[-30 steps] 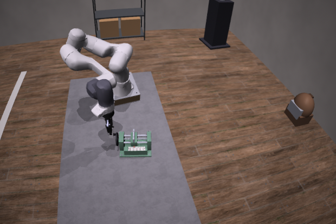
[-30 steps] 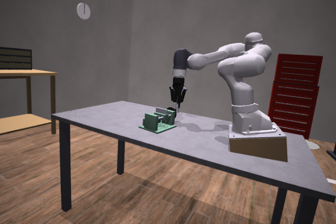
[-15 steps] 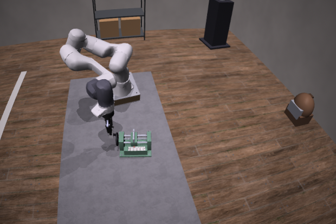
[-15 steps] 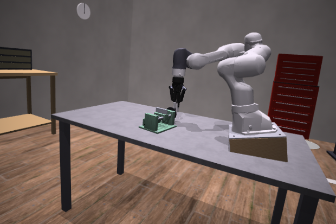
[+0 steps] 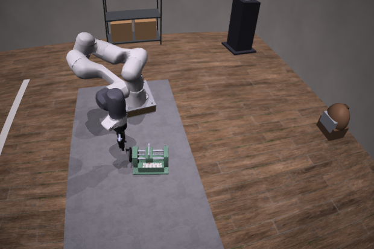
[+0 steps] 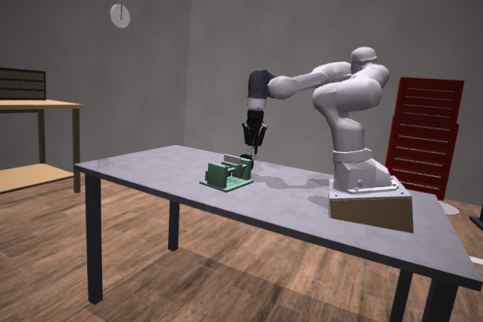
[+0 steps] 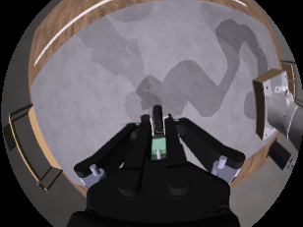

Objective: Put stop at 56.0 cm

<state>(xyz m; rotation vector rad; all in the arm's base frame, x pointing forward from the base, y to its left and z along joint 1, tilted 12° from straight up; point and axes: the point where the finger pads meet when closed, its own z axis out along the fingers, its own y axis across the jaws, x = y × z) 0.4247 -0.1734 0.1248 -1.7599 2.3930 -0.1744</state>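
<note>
Right now my hand is 2 cm to the right of the black handwheel, 2 cm above it and 1 cm short of it. From my hand the other things lie so: stop carriage: 13 cm to the left, 6 cm ahead, 3 cm below.
</note>
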